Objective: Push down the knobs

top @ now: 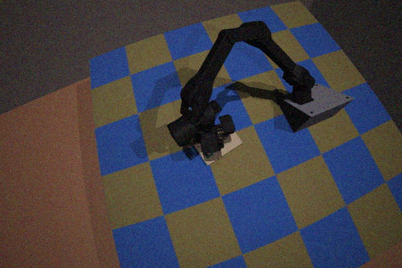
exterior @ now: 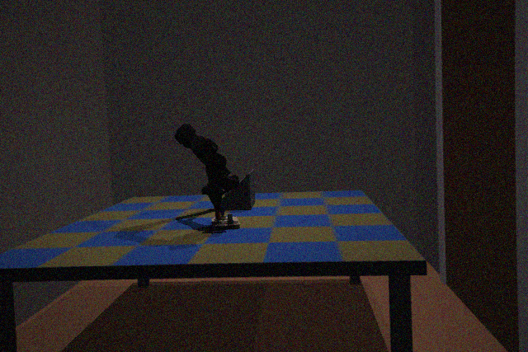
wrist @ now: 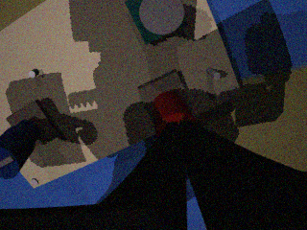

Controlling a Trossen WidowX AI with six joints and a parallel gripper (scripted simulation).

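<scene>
My gripper tip is now 10 mm above the red knob. Also, from my gripper tip: blue knob 80 mm behind, 10 mm below.
</scene>
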